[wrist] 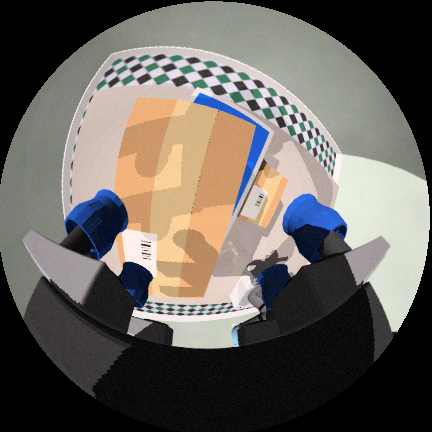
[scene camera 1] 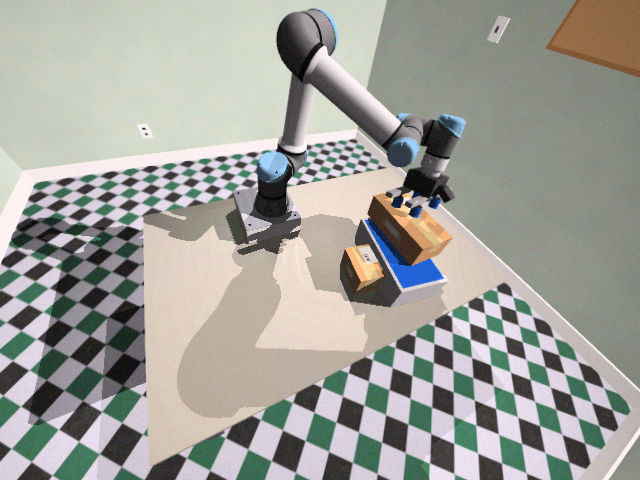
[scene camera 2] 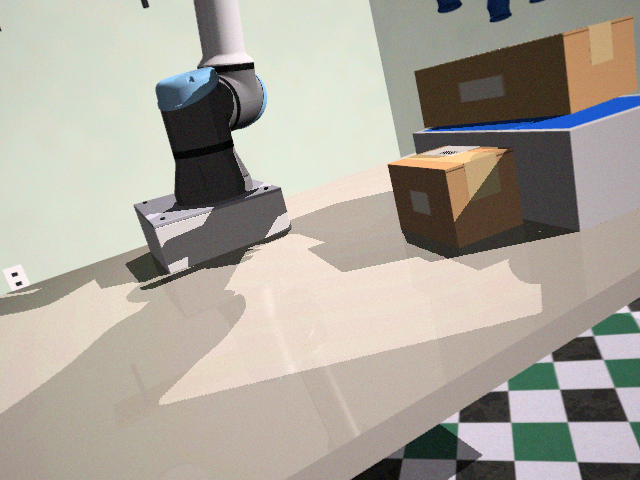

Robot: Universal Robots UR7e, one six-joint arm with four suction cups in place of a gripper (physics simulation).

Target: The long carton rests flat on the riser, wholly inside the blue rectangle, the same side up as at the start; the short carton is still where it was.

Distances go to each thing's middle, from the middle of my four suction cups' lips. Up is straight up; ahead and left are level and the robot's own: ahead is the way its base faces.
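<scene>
I have my suction cup 13 cm above the long carton (scene camera 2: 562, 74), 3 cm to the right of it and 1 cm past it. Going by their middles, the long carton is the nearest to my suction cup of the things named here. The short carton (scene camera 2: 457, 195) is 25 cm below my suction cup, 19 cm to the right of it and 1 cm ahead of it, while the riser (scene camera 2: 570, 169) is 24 cm below my suction cup, 3 cm to the right of it and 5 cm ahead of it. Of the things named here, the short carton is the farthest from my suction cup, going by their middles.
</scene>
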